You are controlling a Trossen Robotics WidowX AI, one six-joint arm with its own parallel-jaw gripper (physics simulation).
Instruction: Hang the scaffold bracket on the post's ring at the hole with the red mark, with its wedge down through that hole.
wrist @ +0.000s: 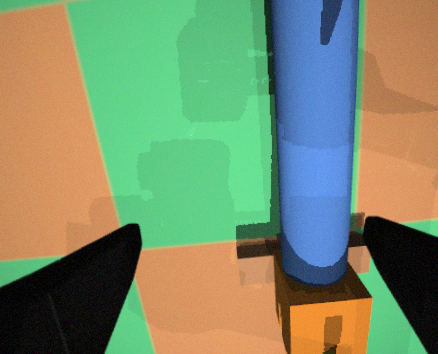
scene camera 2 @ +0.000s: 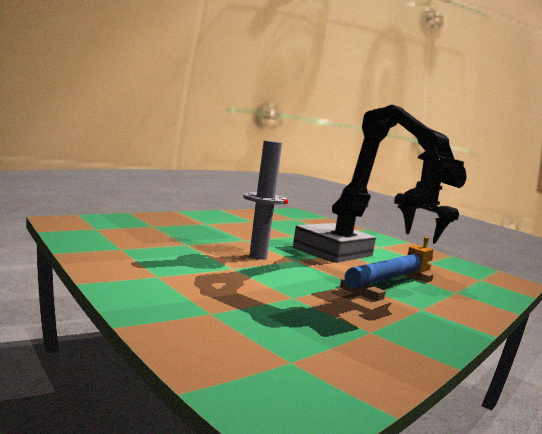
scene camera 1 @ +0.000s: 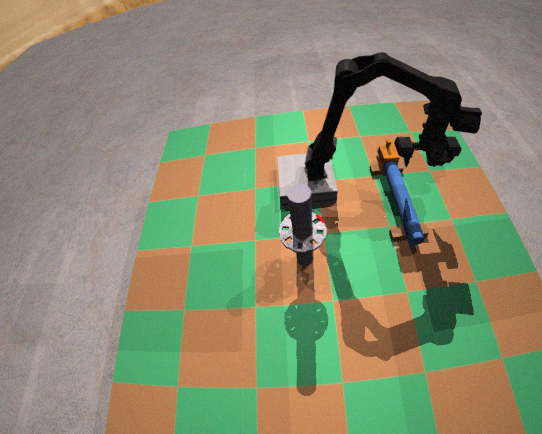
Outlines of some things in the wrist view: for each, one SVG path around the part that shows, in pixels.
My gripper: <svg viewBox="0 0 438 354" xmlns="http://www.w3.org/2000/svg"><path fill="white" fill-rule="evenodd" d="M139 224L126 224L62 257L60 260L56 260L37 271L1 286L0 354L105 354L132 285L140 257L142 238ZM367 216L364 223L363 240L380 276L428 354L438 354L438 237L379 216Z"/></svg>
A scaffold bracket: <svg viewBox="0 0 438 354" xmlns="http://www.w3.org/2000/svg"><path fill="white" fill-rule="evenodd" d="M270 0L281 250L273 251L276 313L279 326L282 327L286 354L366 354L373 297L348 262L356 113L359 0Z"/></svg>
